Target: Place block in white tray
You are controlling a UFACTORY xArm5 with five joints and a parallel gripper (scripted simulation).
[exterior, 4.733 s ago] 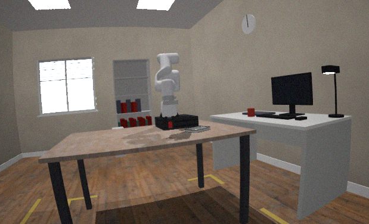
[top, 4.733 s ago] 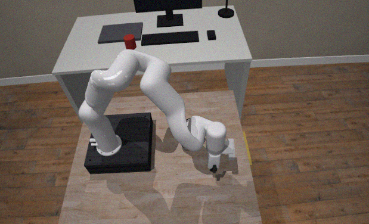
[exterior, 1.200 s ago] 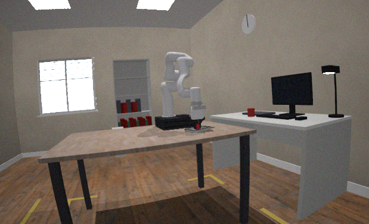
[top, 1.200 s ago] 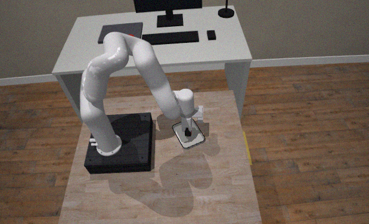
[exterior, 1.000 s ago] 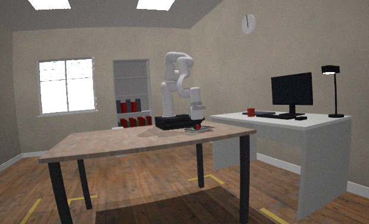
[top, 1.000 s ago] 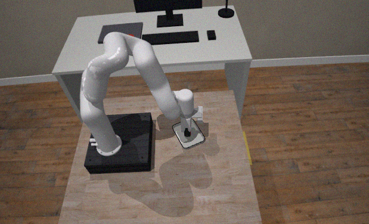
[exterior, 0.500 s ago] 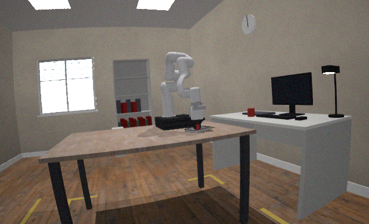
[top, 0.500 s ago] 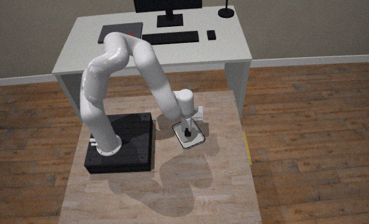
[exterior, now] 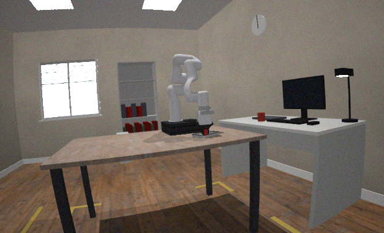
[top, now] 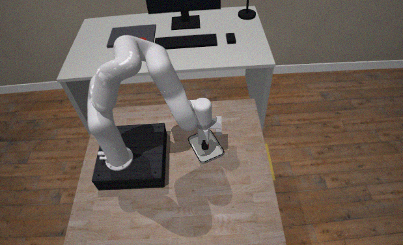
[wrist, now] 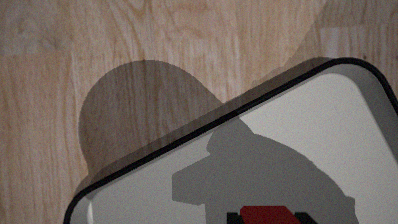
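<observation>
Right now the red block is right at my hand. Round my hand: white tray 2 cm below.
</observation>
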